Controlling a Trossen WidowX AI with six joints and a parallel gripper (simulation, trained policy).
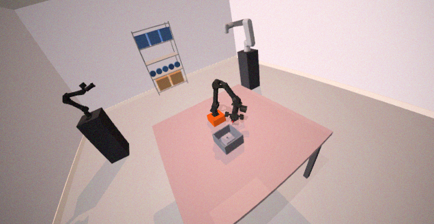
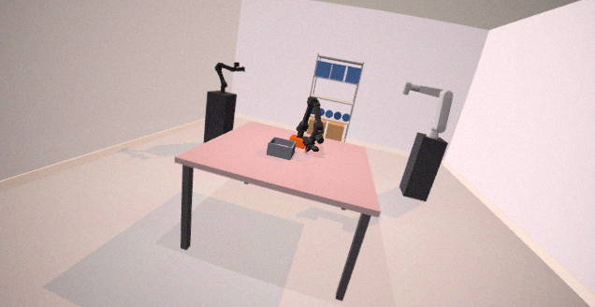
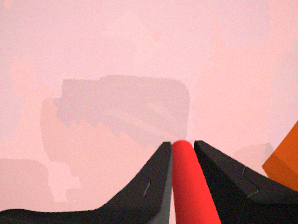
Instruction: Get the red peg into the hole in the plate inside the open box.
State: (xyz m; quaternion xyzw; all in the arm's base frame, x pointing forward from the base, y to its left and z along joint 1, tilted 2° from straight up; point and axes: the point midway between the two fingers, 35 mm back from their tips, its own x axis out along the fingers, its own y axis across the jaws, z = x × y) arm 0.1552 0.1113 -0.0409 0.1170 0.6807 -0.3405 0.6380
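My gripper tip is now 18 cm short of the grey box, 17 cm to the left of it and 2 cm below it. From my gripper tip the other things lie so: red peg 3 cm above, 1 cm to the left.
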